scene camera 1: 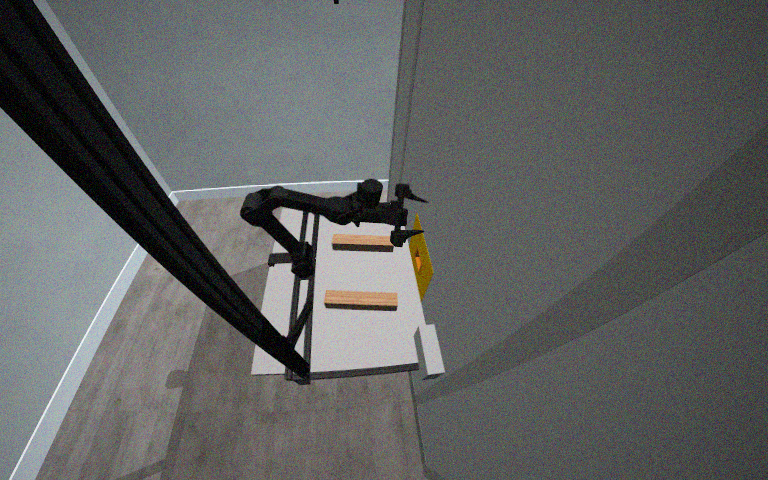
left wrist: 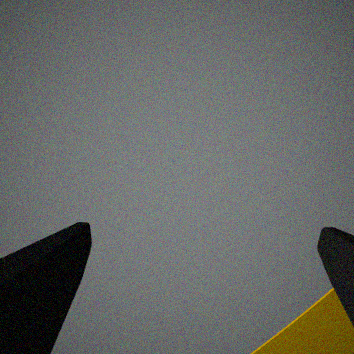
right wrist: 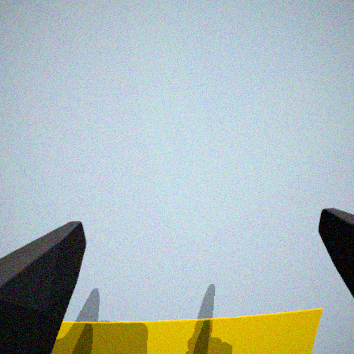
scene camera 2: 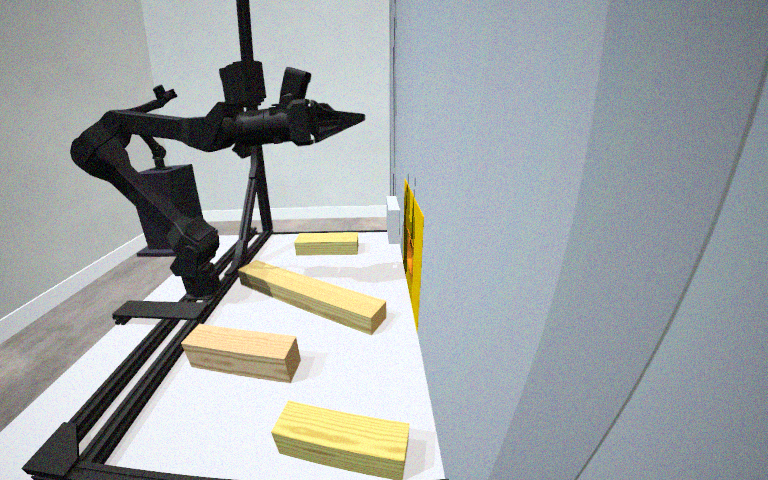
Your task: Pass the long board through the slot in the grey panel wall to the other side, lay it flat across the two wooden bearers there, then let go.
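The long board lies slantwise on the table in scene camera 2, apart from the other blocks. Two parallel wooden bearers lie on the table in scene camera 1. The grey panel wall runs along the table's edge; its slot cannot be made out clearly. My left gripper is open and empty, above the upper bearer's right end, pointing at the wall. My right gripper is open and empty, high above the long board, pointing at the wall.
Yellow plates with orange marks are on the wall; yellow also shows in the wrist views. Shorter blocks lie around the board. A white box is at the wall. Black rails cross both tables.
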